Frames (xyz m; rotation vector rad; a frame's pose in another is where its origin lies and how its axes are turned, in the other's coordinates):
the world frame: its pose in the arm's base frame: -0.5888 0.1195 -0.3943 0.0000 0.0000 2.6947
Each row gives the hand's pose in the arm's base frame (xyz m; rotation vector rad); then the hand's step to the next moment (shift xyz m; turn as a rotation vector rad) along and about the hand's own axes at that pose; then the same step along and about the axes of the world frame.
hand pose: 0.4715 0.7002 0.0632 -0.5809 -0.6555 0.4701
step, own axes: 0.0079 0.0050 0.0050 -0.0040 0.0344 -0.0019
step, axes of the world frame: 0.0034 -0.0094 0.0035 0.0180 -0.0164 -0.0247
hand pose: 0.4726 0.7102 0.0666 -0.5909 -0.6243 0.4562
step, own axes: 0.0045 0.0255 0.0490 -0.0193 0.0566 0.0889
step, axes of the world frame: 0.0481 -0.0209 0.0180 0.1039 -0.0214 0.0149
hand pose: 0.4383 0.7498 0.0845 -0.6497 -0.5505 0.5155
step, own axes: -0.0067 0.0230 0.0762 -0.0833 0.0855 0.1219
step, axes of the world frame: 0.0713 -0.0140 0.0331 0.1699 0.0156 -0.0026
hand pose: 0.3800 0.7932 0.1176 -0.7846 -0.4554 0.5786
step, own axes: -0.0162 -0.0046 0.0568 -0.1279 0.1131 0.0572
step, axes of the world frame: 0.0466 0.0038 0.0364 0.1541 0.0595 -0.0716
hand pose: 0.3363 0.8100 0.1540 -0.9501 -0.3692 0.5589
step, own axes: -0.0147 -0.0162 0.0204 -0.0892 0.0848 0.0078
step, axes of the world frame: 0.0150 0.0103 0.0238 0.0858 0.0515 -0.0721
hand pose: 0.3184 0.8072 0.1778 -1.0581 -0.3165 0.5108
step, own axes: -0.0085 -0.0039 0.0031 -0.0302 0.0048 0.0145
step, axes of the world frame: 0.0053 0.0068 0.0048 0.0287 0.0178 0.0023
